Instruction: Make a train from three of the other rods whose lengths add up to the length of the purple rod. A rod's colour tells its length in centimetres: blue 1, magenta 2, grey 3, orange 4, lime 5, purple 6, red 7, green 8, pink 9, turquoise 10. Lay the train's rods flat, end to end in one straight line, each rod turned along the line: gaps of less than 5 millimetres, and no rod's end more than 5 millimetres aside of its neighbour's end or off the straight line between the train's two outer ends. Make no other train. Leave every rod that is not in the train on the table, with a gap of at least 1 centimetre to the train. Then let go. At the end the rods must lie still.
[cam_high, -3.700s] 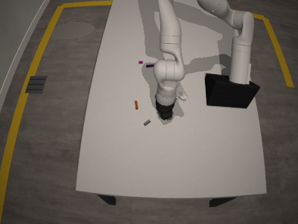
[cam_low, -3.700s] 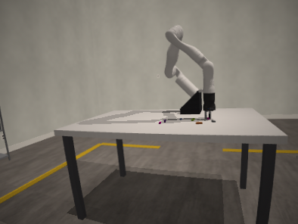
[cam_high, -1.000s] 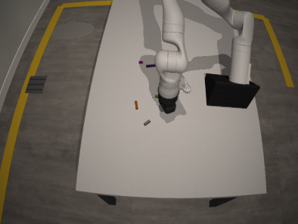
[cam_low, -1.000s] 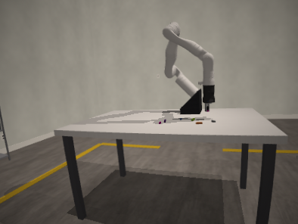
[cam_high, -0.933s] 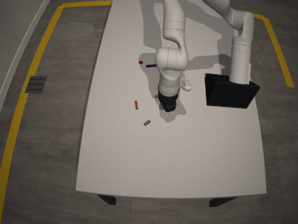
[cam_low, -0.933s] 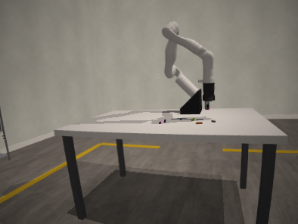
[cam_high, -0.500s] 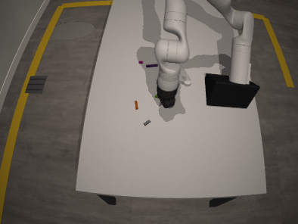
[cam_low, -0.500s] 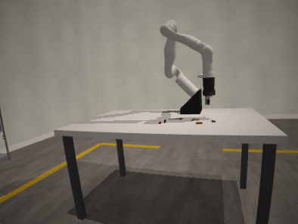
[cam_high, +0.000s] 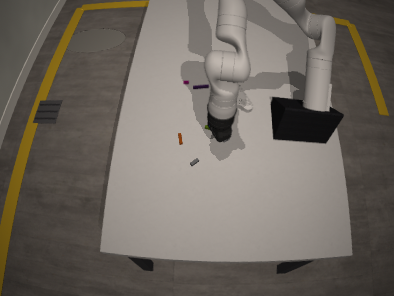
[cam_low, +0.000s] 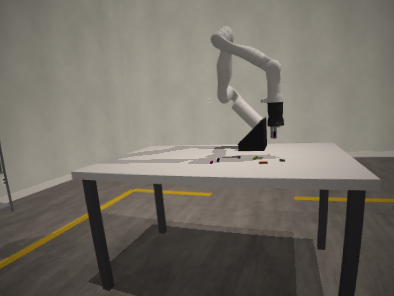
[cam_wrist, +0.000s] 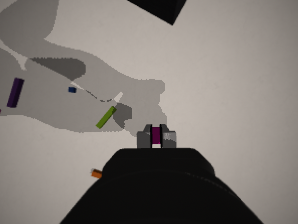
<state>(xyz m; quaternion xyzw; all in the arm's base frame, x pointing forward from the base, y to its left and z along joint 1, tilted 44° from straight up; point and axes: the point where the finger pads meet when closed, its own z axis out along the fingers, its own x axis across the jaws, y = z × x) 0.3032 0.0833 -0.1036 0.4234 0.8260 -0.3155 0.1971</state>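
My hand is 3 cm short of the small blue rod, 18 cm to the left of it and 11 cm above it. From my hand the other things lie so: lime rod 4 cm ahead, 9 cm to the right, 11 cm below; then grey rod 9 cm ahead, 5 cm to the left, 11 cm below; then orange rod 15 cm ahead, 3 cm to the right, 11 cm below.
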